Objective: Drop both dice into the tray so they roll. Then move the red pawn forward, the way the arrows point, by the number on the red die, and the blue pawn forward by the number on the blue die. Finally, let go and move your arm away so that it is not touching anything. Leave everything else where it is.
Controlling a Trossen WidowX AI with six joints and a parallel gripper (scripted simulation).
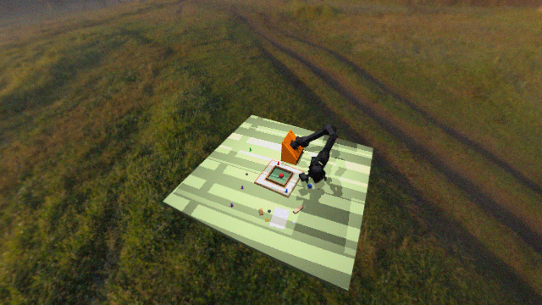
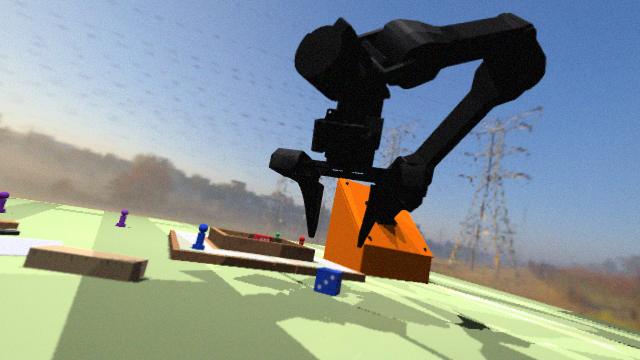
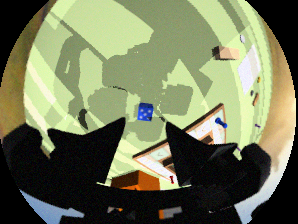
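The red pawn is 150 mm behind my gripper tip, 290 mm to the right of it and 30 mm below it. From my gripper tip the other things lie so: wooden block 220 mm ahead, 40 mm to the right, 50 mm below; then blue pawn 100 mm ahead, 150 mm to the right, 30 mm below; then white sheet 320 mm ahead, 140 mm to the right, 60 mm below.
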